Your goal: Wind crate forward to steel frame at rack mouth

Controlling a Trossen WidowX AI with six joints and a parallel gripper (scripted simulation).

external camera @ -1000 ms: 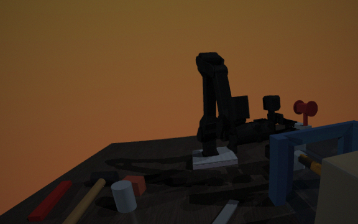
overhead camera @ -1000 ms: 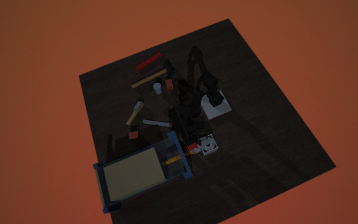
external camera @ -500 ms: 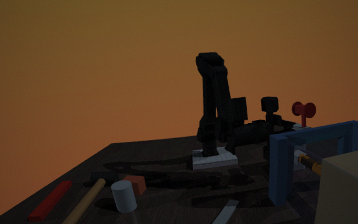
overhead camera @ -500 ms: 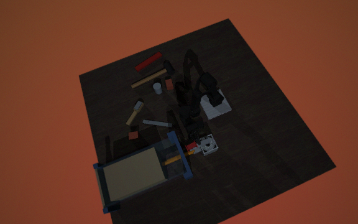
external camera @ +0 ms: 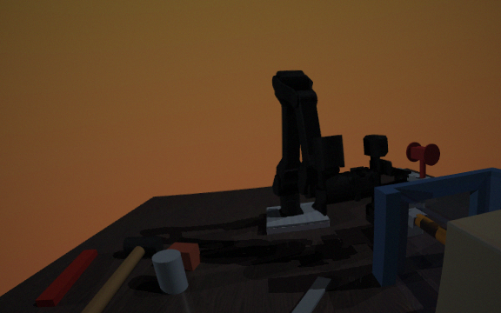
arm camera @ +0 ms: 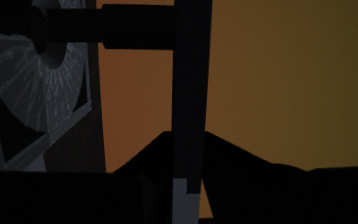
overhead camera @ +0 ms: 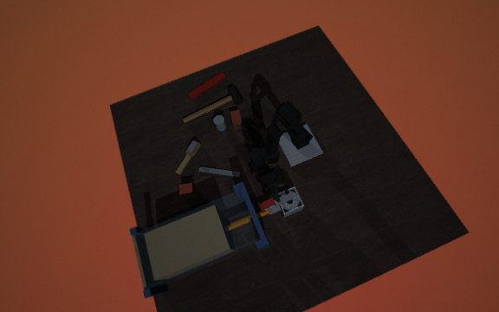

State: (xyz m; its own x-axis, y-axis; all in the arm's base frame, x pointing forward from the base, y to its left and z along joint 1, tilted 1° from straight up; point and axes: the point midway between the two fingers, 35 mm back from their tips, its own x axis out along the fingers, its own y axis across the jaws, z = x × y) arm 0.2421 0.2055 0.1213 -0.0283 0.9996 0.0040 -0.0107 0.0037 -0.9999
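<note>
Right now the red knob is 5 cm ahead of my gripper tip and 4 cm above it. Also, from my gripper tip: blue steel frame: 11 cm ahead, 1 cm to the right, 4 cm below; winch: 6 cm behind, 1 cm to the right, 11 cm below; winch handle: 1 cm ahead, 1 cm above.
</note>
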